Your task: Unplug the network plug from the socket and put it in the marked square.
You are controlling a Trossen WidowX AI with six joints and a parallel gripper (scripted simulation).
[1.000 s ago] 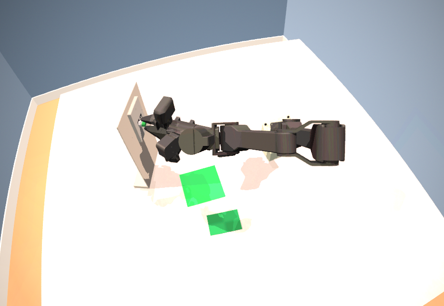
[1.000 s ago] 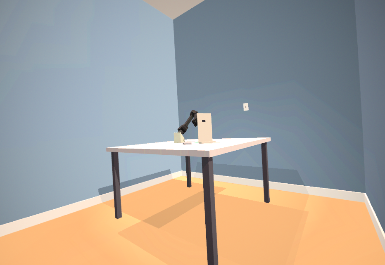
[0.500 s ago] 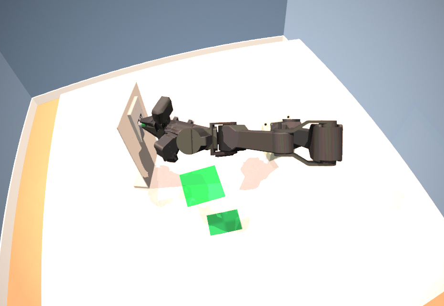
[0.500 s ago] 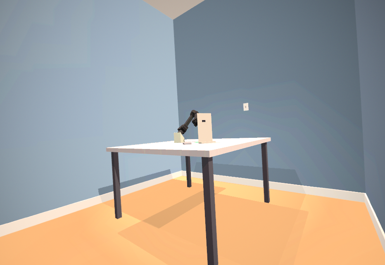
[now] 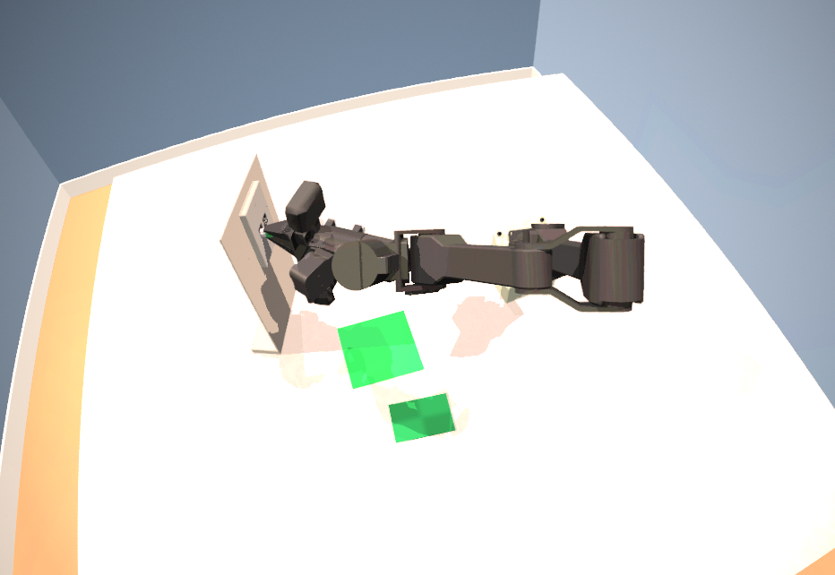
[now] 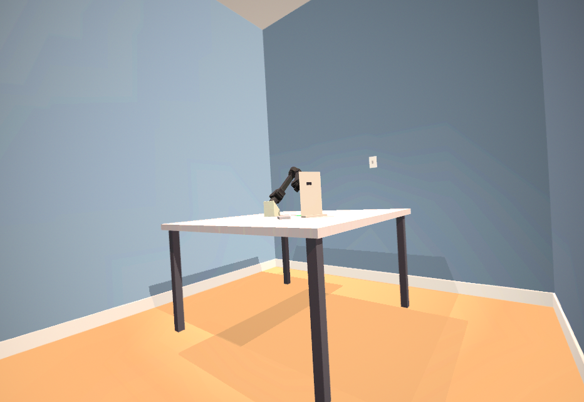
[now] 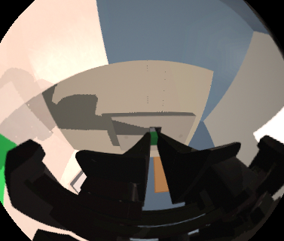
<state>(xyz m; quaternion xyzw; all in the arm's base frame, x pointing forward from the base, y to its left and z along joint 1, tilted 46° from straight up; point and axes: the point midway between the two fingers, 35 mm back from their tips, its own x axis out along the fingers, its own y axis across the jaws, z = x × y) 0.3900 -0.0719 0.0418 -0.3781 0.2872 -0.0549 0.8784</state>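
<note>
The green marked square is 22 cm below my gripper tip, 13 cm behind it and 11 cm to the left of it. From my gripper tip the other things lie so: network plug right at my gripper tip; upright panel 8 cm below, 2 cm ahead, 1 cm to the right.
</note>
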